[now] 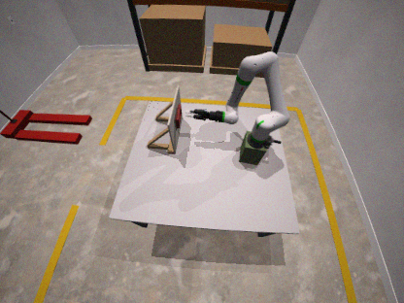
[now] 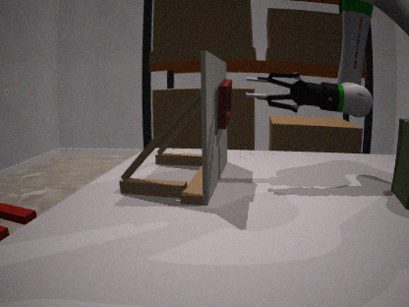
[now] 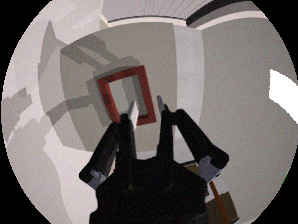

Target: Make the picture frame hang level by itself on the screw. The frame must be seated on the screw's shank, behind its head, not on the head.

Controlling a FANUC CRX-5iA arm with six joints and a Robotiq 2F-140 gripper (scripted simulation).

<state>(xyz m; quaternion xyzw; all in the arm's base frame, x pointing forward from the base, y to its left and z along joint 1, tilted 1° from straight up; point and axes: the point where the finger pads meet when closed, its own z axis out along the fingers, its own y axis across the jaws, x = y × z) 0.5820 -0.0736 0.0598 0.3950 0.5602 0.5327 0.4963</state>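
Right now the red picture frame is 110 mm ahead of my hand, 50 mm below it and 10 mm to the left of it. Round my hand: grey wall panel: 120 mm ahead, 100 mm below, 20 mm to the left.
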